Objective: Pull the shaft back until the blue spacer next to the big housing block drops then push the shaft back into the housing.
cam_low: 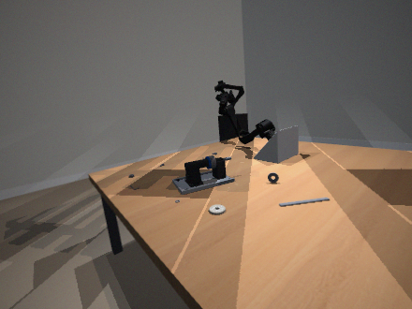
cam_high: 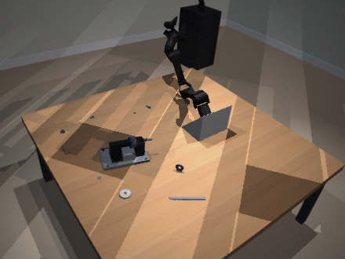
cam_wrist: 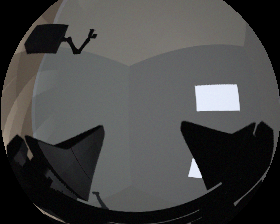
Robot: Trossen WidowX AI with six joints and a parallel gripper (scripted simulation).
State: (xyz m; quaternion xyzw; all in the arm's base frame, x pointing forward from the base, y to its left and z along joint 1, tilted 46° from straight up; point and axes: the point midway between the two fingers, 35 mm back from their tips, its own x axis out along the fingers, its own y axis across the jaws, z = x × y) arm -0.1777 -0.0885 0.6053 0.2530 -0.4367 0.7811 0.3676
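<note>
Now: the shaft 670 mm ahead of my gripper tip, 440 mm to the left of it and 370 mm below it. From my gripper tip the other things lie so: blue spacer: 710 mm ahead, 430 mm to the left, 370 mm below; grey piece: 690 mm ahead, 430 mm to the left, 370 mm below; dark flat bar: 820 mm to the left, 680 mm ahead, 450 mm below.
</note>
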